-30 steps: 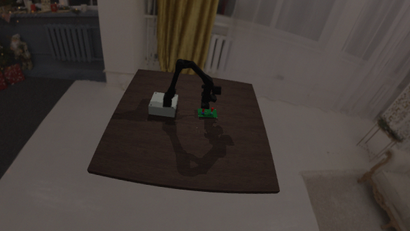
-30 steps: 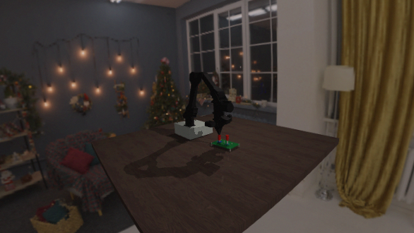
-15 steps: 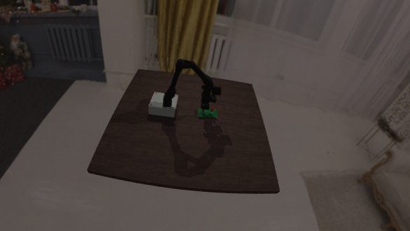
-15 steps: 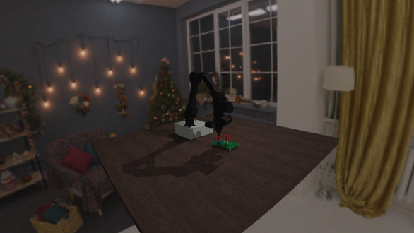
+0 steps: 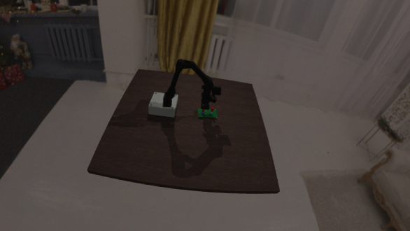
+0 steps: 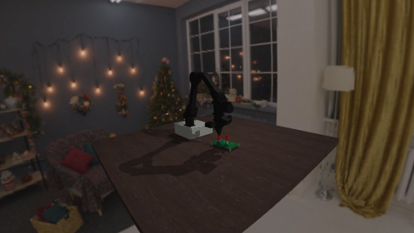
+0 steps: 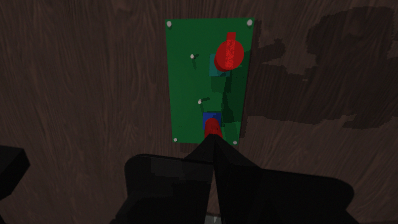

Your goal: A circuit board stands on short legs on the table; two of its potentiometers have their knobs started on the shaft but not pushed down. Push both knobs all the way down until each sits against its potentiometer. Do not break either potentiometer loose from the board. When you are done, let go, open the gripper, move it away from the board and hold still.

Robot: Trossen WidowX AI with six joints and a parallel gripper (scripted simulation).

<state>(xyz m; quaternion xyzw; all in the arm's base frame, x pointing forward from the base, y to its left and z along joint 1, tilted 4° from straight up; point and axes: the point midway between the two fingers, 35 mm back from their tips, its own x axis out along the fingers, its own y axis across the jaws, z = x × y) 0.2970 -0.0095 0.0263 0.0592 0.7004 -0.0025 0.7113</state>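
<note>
My gripper tip is now 7 cm short of the knob and 1 cm to the left of it.
</note>
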